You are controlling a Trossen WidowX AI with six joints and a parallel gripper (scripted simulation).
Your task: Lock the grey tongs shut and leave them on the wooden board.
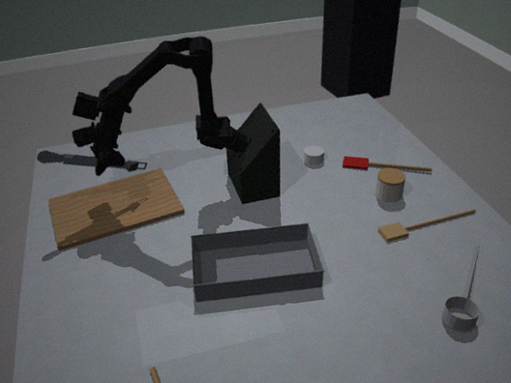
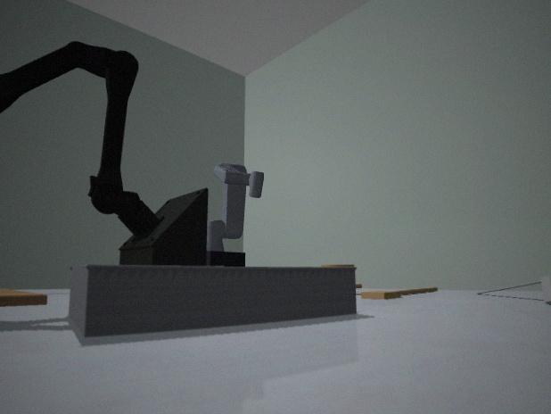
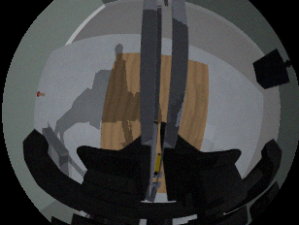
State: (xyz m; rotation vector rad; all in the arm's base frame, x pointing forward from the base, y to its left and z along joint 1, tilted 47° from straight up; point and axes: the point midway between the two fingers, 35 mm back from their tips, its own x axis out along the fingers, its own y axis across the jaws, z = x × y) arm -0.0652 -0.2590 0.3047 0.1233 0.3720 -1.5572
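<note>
The wooden board is 1 cm ahead of my gripper tip, 2 cm to the left of it and 11 cm below it. The rest, counted from my gripper tip: grey roasting tin: 42 cm ahead, 30 cm to the left, 9 cm below; white puck: 4 cm ahead, 67 cm to the left, 10 cm below; corked jar: 30 cm ahead, 78 cm to the left, 9 cm below.
</note>
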